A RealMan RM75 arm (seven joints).
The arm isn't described. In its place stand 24 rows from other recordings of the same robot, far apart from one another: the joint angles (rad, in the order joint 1, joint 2, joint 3, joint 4, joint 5, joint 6, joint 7), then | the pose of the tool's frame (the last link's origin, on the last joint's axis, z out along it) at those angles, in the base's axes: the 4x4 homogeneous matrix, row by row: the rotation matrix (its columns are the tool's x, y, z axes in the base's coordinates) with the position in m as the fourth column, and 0 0 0 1 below.
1.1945, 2.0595, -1.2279, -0.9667, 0.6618, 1.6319, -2.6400 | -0.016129, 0.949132, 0.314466, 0.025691; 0.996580, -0.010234, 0.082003, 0.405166; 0.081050, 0.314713, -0.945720, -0.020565; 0, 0, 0, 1
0.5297, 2.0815, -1.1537, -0.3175, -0.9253, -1.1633, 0.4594 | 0.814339, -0.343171, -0.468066, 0.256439; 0.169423, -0.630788, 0.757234, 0.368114; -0.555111, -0.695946, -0.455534, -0.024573; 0, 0, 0, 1
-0.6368, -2.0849, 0.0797, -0.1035, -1.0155, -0.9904, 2.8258 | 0.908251, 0.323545, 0.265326, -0.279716; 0.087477, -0.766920, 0.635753, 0.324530; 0.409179, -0.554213, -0.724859, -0.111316; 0, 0, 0, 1
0.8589, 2.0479, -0.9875, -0.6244, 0.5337, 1.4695, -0.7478 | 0.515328, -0.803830, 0.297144, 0.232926; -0.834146, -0.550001, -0.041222, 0.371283; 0.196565, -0.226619, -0.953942, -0.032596; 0, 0, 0, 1
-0.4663, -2.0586, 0.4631, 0.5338, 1.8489, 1.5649, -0.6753 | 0.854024, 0.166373, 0.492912, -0.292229; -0.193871, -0.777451, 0.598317, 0.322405; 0.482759, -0.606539, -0.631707, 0.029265; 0, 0, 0, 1
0.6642, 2.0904, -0.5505, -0.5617, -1.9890, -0.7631, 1.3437 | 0.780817, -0.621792, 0.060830, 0.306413; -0.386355, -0.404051, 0.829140, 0.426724; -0.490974, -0.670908, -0.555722, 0.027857; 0, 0, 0, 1
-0.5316, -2.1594, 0.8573, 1.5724, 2.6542, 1.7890, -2.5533 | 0.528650, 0.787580, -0.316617, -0.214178; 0.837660, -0.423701, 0.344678, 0.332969; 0.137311, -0.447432, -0.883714, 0.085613; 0, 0, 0, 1
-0.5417, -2.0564, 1.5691, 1.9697, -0.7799, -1.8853, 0.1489 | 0.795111, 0.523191, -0.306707, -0.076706; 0.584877, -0.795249, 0.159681, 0.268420; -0.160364, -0.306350, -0.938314, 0.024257; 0, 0, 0, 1
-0.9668, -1.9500, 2.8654, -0.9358, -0.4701, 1.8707, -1.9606 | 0.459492, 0.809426, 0.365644, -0.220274; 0.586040, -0.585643, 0.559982, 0.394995; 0.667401, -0.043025, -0.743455, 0.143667; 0, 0, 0, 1
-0.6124, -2.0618, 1.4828, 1.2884, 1.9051, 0.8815, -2.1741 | 0.863423, 0.402094, 0.304665, -0.074438; 0.201786, -0.828771, 0.521940, 0.403792; 0.462367, -0.389178, -0.796717, -0.006896; 0, 0, 0, 1
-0.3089, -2.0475, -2.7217, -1.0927, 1.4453, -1.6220, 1.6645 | 0.617167, 0.550504, 0.562184, -0.268840; -0.162094, -0.610211, 0.775479, 0.303080; 0.769955, -0.569726, -0.287369, 0.188594; 0, 0, 0, 1
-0.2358, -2.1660, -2.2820, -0.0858, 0.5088, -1.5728, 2.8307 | 0.610600, 0.770807, 0.181728, -0.351614; -0.275865, -0.008079, 0.961162, 0.243199; 0.742338, -0.637018, 0.207706, 0.019294; 0, 0, 0, 1
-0.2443, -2.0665, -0.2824, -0.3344, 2.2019, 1.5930, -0.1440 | 0.540588, 0.638621, 0.547657, -0.273752; -0.196714, -0.536976, 0.820342, 0.225822; 0.817966, -0.551198, -0.164656, -0.057556; 0, 0, 0, 1
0.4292, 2.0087, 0.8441, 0.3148, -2.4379, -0.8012, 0.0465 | 0.827171, -0.561909, -0.006856, 0.337385; -0.184078, -0.282464, 0.941451, 0.343869; -0.530946, -0.777478, -0.337081, -0.040391; 0, 0, 0, 1
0.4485, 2.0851, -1.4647, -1.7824, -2.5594, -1.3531, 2.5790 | 0.920312, -0.346420, 0.181708, 0.113513; -0.385427, -0.723605, 0.572574, 0.351052; -0.066866, -0.596983, -0.799463, 0.040070; 0, 0, 0, 1
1.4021, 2.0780, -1.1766, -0.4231, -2.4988, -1.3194, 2.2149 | 0.897958, -0.269408, 0.347981, 0.040002; -0.303214, -0.951835, 0.045523, 0.421373; 0.318956, -0.146390, -0.936396, -0.082752; 0, 0, 0, 1
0.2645, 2.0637, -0.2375, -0.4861, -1.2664, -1.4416, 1.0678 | 0.421826, -0.874404, -0.239750, 0.378559; 0.189290, -0.173669, 0.966441, 0.274963; -0.886697, -0.453052, 0.092258, 0.128795; 0, 0, 0, 1
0.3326, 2.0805, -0.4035, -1.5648, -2.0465, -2.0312, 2.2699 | 0.569992, -0.801854, -0.179277, 0.248584; -0.632360, -0.567424, 0.527400, 0.257966; -0.524624, -0.187246, -0.830487, 0.163971; 0, 0, 0, 1
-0.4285, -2.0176, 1.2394, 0.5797, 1.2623, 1.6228, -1.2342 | 0.624940, 0.316017, 0.713851, -0.220835; 0.195980, -0.948630, 0.248382, 0.303188; 0.755674, -0.015323, -0.654769, -0.006561; 0, 0, 0, 1
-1.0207, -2.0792, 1.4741, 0.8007, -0.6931, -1.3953, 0.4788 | 0.697551, 0.577691, -0.423906, -0.120505; 0.652300, -0.756794, 0.042037, 0.390033; -0.296525, -0.305837, -0.904730, -0.072854; 0, 0, 0, 1
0.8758, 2.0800, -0.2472, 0.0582, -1.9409, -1.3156, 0.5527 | 0.714032, -0.252586, -0.652961, 0.164932; 0.090236, -0.891670, 0.443601, 0.369798; -0.694273, -0.375666, -0.613889, -0.085235; 0, 0, 0, 1
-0.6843, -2.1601, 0.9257, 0.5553, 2.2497, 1.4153, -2.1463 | 0.496791, 0.854509, 0.151701, -0.230757; 0.863395, -0.504348, 0.013466, 0.322178; 0.088017, 0.124288, -0.988335, -0.087938; 0, 0, 0, 1
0.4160, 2.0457, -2.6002, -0.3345, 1.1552, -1.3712, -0.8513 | 0.946509, 0.046522, -0.319306, 0.284568; 0.315870, 0.068602, 0.946319, 0.321141; 0.065929, -0.996559, 0.050238, -0.012568; 0, 0, 0, 1
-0.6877, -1.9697, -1.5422, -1.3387, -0.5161, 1.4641, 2.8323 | 0.296783, 0.787824, -0.539679, -0.162964; 0.941782, -0.147959, 0.301918, 0.377883; 0.158008, -0.597864, -0.785870, 0.003756; 0, 0, 0, 1
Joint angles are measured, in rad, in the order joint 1, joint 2, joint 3, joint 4, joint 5, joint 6, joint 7. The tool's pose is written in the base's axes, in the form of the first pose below.
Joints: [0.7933 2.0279 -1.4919 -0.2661 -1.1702 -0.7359 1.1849]
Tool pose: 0.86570, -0.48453, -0.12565, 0.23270; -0.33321, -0.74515, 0.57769, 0.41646; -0.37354, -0.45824, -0.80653, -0.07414; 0, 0, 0, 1
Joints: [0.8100 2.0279 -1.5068 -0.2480 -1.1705 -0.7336 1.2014]
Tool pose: 0.86563, -0.48704, -0.11608, 0.23137; -0.34564, -0.74903, 0.56523, 0.41661; -0.36224, -0.44916, -0.81673, -0.07698; 0, 0, 0, 1
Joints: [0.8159 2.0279 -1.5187 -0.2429 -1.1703 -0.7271 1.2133]
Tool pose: 0.86559, -0.48910, -0.10739, 0.23133; -0.35345, -0.74867, 0.56086, 0.41671; -0.35472, -0.44752, -0.82091, -0.07830; 0, 0, 0, 1
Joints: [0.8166 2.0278 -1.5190 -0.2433 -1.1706 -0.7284 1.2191]
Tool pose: 0.86330, -0.49283, -0.10879, 0.23083; -0.35644, -0.74798, 0.55988, 0.41679; -0.35730, -0.44457, -0.82140, -0.07833; 0, 0, 0, 1
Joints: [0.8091 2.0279 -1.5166 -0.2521 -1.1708 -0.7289 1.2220]
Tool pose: 0.86020, -0.49748, -0.11210, 0.23135; -0.35746, -0.74500, 0.56321, 0.41640; -0.36370, -0.44440, -0.81868, -0.07758; 0, 0, 0, 1
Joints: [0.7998 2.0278 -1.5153 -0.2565 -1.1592 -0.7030 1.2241]
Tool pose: 0.85199, -0.51482, -0.09525, 0.23615; -0.37057, -0.72149, 0.58492, 0.41774; -0.36985, -0.46305, -0.80548, -0.07543; 0, 0, 0, 1
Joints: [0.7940 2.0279 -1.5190 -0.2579 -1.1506 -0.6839 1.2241]
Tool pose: 0.84829, -0.52337, -0.08057, 0.23987; -0.37926, -0.70667, 0.59732, 0.41815; -0.36956, -0.47614, -0.79795, -0.07452; 0, 0, 0, 1
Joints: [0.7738 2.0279 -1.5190 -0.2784 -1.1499 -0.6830 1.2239]
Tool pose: 0.84530, -0.52772, -0.08352, 0.24254; -0.37831, -0.70156, 0.60389, 0.41627; -0.37728, -0.47888, -0.79268, -0.07307; 0, 0, 0, 1
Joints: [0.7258 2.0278 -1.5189 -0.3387 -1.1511 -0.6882 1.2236]
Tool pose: 0.84194, -0.52960, -0.10323, 0.24486; -0.36332, -0.69790, 0.61720, 0.41251; -0.39891, -0.48214, -0.78001, -0.06894; 0, 0, 0, 1
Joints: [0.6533 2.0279 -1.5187 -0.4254 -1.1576 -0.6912 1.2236]
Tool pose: 0.83810, -0.53160, -0.12246, 0.25006; -0.34402, -0.68925, 0.63764, 0.40571; -0.42338, -0.49227, -0.76054, -0.06238; 0, 0, 0, 1
